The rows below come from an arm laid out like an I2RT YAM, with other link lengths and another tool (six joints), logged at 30 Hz.
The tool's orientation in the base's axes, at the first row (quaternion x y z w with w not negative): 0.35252, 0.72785, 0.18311, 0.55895
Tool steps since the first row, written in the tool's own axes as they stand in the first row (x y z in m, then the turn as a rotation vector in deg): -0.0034, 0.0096, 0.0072, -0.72, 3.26, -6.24; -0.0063, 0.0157, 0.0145, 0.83, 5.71, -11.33; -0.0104, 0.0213, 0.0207, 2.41, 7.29, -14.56; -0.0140, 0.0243, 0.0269, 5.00, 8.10, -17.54; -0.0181, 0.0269, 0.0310, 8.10, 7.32, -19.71; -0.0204, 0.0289, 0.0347, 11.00, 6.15, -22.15; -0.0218, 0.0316, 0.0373, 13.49, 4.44, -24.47
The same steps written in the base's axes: 0.0102, 0.0032, 0.0065, -4.79, 2.51, 4.57; 0.0193, 0.0044, 0.0102, -9.03, 5.95, 6.69; 0.0274, 0.0045, 0.0148, -11.78, 8.58, 7.65; 0.0346, 0.0032, 0.0174, -14.67, 11.37, 7.33; 0.0398, 0.0015, 0.0206, -17.35, 13.34, 5.36; 0.0442, 0.0007, 0.0224, -20.38, 14.93, 3.36; 0.0477, 0.0012, 0.0243, -23.41, 15.84, 1.24
